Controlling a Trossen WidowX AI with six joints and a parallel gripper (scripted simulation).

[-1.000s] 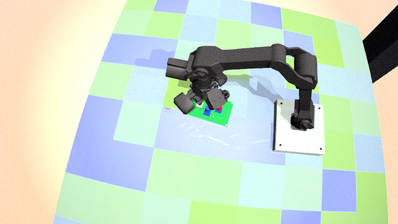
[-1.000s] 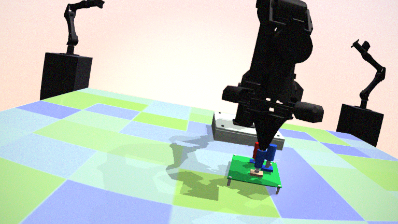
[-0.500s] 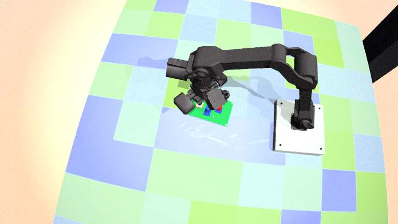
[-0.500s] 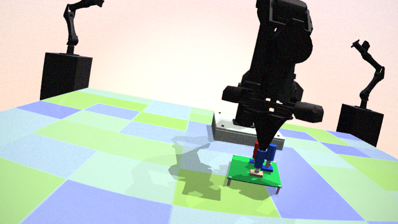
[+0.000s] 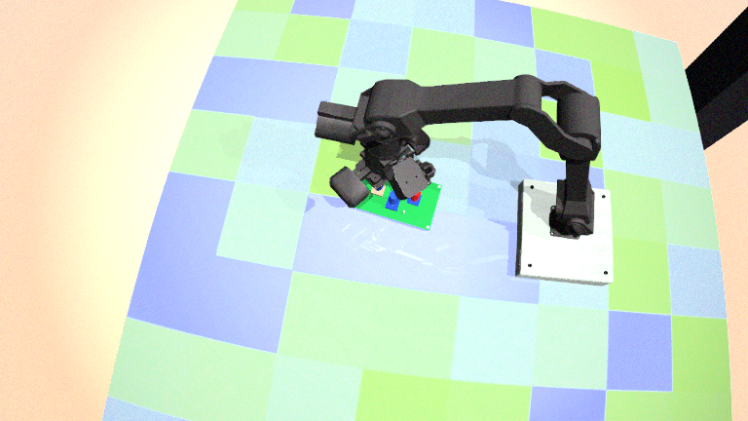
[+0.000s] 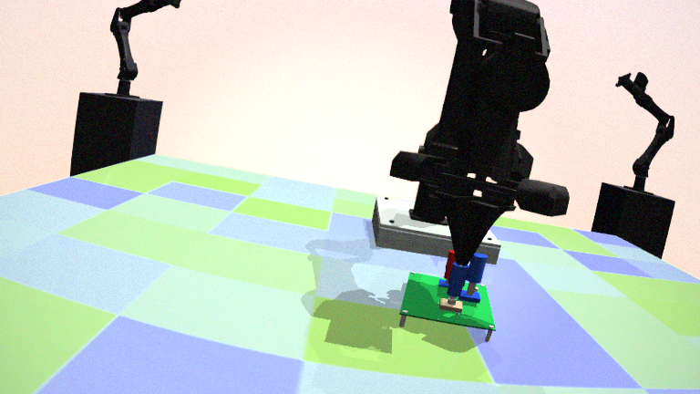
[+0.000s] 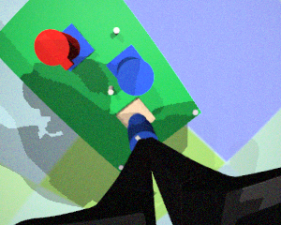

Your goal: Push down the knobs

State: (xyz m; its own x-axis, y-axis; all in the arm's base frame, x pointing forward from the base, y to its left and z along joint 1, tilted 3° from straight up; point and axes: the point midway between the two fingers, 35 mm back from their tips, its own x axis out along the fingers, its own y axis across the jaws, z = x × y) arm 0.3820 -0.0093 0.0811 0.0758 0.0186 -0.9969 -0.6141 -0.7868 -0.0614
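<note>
Right now my gripper tip is 7 cm past the red knob, 2 cm above it and 1 cm to the right of it.
</note>
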